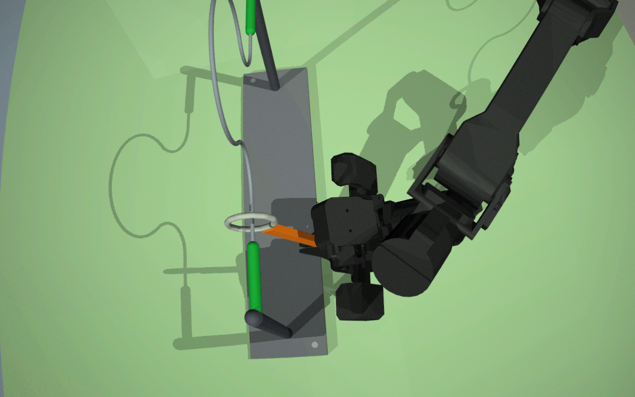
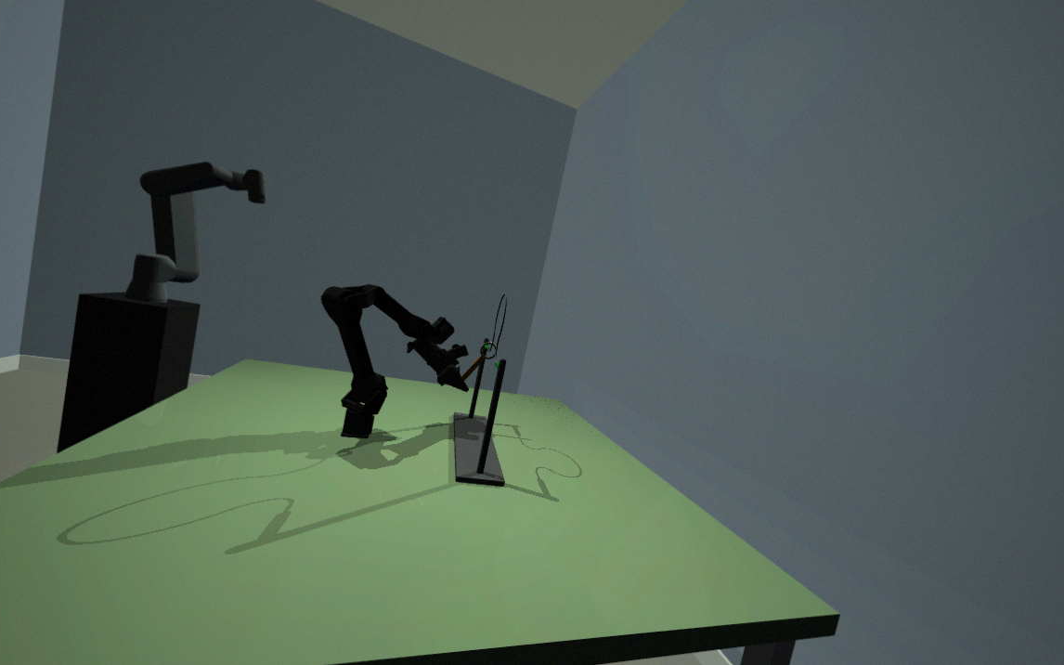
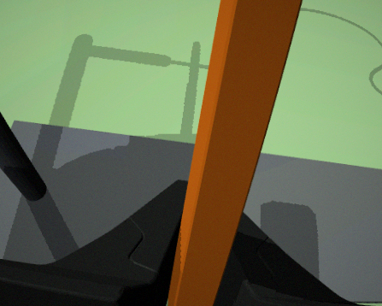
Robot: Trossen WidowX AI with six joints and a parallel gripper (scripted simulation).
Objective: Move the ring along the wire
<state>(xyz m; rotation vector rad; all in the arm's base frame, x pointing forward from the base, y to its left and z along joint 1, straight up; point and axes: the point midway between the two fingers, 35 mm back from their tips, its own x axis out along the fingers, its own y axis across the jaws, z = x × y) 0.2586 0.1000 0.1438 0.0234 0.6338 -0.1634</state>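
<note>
Now: the ring with orange handle 100 mm above my gripper tip and 20 mm ahead of it.
</note>
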